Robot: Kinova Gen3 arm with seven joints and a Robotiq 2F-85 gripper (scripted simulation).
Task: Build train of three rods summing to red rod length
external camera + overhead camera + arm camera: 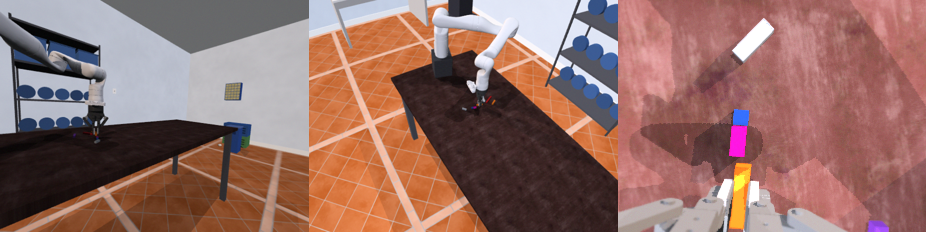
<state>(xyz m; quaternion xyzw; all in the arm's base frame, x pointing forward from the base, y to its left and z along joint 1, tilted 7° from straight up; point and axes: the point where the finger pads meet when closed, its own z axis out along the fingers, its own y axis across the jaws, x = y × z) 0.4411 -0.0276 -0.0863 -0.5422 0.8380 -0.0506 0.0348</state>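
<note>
My gripper is now 10 mm past the magenta rod, 30 mm to the left of it and 30 mm above it. The rest, counted from my hand: red rod 90 mm to the left, 30 mm below; then grey rod 40 mm behind, 90 mm to the right, 30 mm below; then blue rod 20 mm behind, 50 mm to the right, 30 mm below.
</note>
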